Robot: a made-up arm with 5 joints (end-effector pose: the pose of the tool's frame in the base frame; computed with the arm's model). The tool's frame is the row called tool.
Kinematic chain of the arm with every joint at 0, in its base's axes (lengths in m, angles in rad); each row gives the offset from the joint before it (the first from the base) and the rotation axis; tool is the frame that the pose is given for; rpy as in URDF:
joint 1: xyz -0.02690 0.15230 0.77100 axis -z
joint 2: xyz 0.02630 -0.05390 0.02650 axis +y
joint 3: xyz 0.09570 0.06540 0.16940 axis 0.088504 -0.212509 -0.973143
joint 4: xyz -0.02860 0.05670 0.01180 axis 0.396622 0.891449 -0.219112
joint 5: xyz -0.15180 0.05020 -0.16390 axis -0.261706 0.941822 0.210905
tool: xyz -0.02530 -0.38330 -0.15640 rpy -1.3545 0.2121 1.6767
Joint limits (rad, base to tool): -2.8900..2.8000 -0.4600..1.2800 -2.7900..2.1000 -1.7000..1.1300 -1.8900..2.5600
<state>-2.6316 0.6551 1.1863 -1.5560 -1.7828</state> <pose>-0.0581 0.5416 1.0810 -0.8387 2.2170 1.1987</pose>
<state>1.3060 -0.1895 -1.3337 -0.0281 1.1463</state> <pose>-0.2103 -0.2482 0.9106 -0.1076 0.0732 2.1658</pose>
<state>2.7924 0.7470 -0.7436 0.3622 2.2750</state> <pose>-0.3062 0.3384 0.7327 1.2174 -1.3607 0.6988</pose>
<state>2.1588 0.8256 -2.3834 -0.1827 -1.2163</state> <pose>-0.0194 0.1052 0.4494 -1.0600 -1.9281 -0.5368</pose>
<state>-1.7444 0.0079 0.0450 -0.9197 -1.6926</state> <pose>0.1674 0.5726 0.8780 0.5194 -2.8683 -0.8752</pose>
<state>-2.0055 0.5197 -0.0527 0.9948 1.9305</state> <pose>0.1988 0.1863 0.9583 -0.6281 -2.0632 -1.2872</pose>
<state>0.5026 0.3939 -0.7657 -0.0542 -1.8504</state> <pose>0.0540 -0.0729 0.5653 -1.5805 -1.6864 -0.0656</pose>
